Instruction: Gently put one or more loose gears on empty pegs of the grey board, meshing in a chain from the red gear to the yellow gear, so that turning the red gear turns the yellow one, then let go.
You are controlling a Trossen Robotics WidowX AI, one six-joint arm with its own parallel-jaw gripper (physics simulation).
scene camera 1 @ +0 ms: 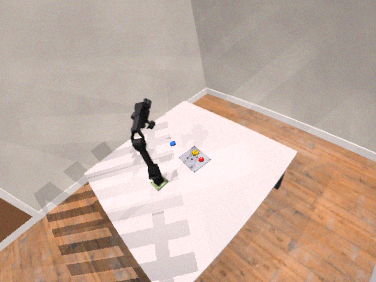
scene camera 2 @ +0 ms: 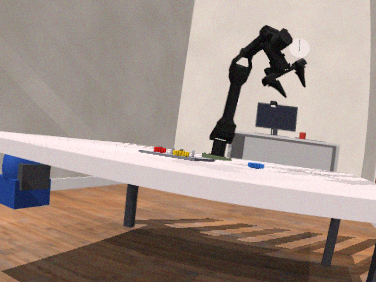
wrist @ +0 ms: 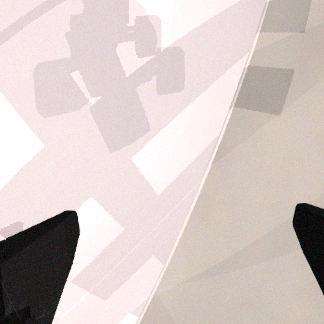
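The grey board lies flat on the table. On it sit the red gear and the yellow gear, with small pegs beside them. One loose blue gear lies on the table apart from the board. My gripper is open and empty, raised high above the table, well above and away from the blue gear. In the wrist view the table edge runs between the fingers; the gears and the board do not show there.
The arm stands on a green base plate beside the grey board. The white table has striped shadows. A wall rises beyond the table edge. Behind the arm in scene camera 2 stand a cabinet and a monitor.
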